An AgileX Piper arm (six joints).
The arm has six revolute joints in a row. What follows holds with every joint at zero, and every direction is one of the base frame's. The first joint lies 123 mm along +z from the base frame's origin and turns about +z. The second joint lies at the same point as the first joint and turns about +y. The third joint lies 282.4 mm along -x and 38.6 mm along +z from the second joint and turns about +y. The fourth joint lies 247.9 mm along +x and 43.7 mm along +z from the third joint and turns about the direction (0.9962, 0, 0.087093). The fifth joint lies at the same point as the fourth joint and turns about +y. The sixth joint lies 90.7 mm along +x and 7.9 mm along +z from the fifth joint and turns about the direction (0.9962, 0, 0.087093). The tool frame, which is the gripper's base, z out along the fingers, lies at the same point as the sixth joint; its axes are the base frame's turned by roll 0, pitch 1.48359 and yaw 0 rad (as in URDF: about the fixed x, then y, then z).
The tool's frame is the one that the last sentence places.
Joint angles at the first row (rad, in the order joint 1, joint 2, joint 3, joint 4, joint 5, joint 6):
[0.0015 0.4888 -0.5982 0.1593 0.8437 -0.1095]
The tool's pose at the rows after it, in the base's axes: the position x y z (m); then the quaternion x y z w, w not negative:
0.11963 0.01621 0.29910 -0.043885 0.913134 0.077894 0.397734
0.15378 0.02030 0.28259 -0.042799 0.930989 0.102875 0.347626
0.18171 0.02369 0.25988 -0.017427 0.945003 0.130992 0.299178
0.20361 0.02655 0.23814 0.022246 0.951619 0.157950 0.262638
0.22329 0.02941 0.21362 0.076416 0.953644 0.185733 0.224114
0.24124 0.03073 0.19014 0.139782 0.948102 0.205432 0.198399
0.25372 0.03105 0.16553 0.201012 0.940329 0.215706 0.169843
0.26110 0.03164 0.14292 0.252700 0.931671 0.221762 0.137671
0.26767 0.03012 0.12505 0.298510 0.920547 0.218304 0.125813
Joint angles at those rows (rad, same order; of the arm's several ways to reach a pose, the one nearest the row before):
[0.0014 0.6778 -0.6232 0.2484 0.7989 -0.1926]
[0.0015 0.8568 -0.6347 0.3294 0.7493 -0.2525]
[0.0015 1.0173 -0.6347 0.4116 0.6983 -0.2744]
[0.0015 1.1519 -0.6347 0.5006 0.6440 -0.2799]
[0.0014 1.2880 -0.6359 0.6096 0.5916 -0.2799]
[0.0015 1.4128 -0.6408 0.7287 0.5245 -0.2799]
[0.0014 1.5256 -0.6415 0.8386 0.4700 -0.2799]
[0.0015 1.6224 -0.6428 0.9324 0.4415 -0.2799]
[0.0015 1.6976 -0.6449 1.0237 0.3920 -0.2926]

